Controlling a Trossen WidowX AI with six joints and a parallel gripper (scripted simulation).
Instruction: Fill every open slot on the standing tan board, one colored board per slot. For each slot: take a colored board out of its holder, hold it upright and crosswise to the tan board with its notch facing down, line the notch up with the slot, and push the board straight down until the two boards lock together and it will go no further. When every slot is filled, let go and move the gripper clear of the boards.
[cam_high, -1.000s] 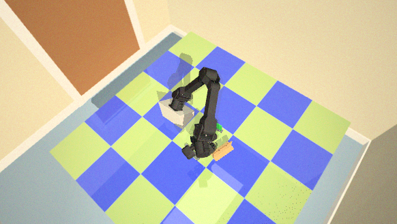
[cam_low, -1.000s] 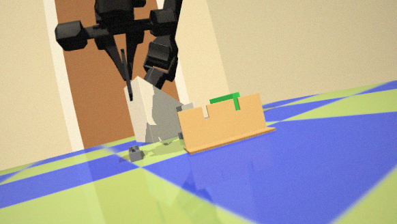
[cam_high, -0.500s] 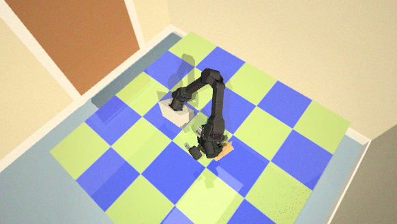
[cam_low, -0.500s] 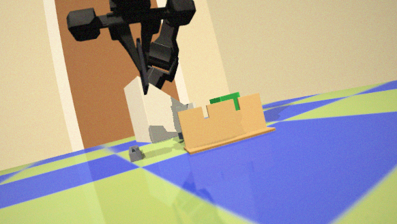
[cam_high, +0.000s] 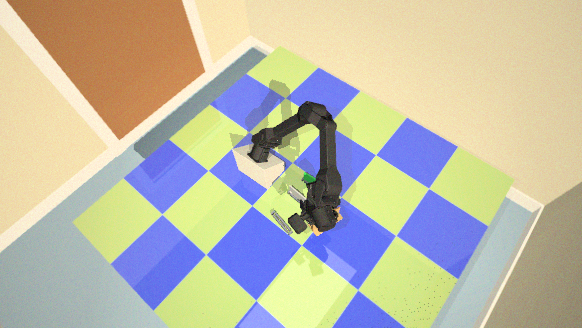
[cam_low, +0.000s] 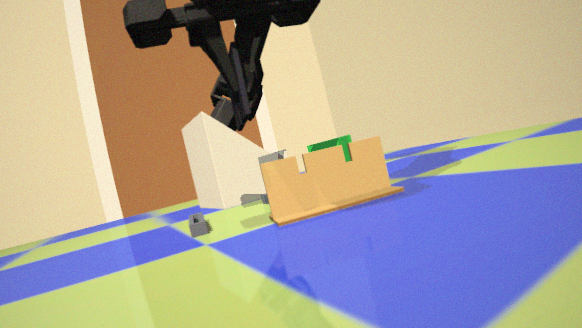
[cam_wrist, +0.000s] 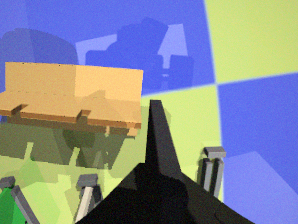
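Now: the tan board 11 cm below my gripper tip and 7 cm to the left of it. Round my gripper tip: thin black board 3 cm behind; then green board 14 cm to the left, 14 cm behind, 10 cm below.
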